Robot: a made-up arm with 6 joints.
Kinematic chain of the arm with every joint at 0, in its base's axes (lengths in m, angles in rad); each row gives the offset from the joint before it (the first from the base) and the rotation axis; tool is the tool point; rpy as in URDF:
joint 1: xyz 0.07 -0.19 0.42 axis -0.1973 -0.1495 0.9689
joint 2: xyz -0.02 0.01 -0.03 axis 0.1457 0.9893 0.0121
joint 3: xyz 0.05 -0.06 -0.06 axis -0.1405 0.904 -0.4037
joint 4: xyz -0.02 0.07 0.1 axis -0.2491 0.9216 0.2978
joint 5: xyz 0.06 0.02 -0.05 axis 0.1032 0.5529 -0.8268
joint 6: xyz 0.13 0 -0.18 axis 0.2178 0.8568 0.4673
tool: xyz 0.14 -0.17 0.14 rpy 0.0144 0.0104 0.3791
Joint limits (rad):
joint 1: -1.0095..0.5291
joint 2: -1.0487..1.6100
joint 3: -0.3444..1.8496
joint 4: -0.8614..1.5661
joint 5: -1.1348..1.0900
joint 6: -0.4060..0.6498
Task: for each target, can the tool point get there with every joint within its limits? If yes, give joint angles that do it. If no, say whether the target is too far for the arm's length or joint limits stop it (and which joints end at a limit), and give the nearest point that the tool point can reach.
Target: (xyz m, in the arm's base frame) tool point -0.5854 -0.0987 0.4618
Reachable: no: joint limits stop it (at a limit: joint 2, joint 3, joint 6) | nearest point -0.4893 -0.1060 0.4227 | short by 0.104 m
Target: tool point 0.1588 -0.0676 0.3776
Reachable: no: joint limits stop it (at a limit: joint 1, joint 3, joint 4, joint 6) | nearest point 0.2109 0.0056 0.3713 | short by 0.090 m
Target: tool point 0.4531 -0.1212 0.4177
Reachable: yes | joints 0.2273 -0.6178 0.7608 0.3555 -0.8841 -0.1945
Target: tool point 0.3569 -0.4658 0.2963
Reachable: yes | joints -0.0345 -0.1549 1.1678 -0.4950 -0.2284 -0.1869
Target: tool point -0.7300 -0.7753 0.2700
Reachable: no: too far | nearest point -0.4038 -0.5363 0.2532 | short by 0.405 m
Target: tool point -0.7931 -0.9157 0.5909
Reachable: no: too far | nearest point -0.3602 -0.5494 0.3899 | short by 0.602 m
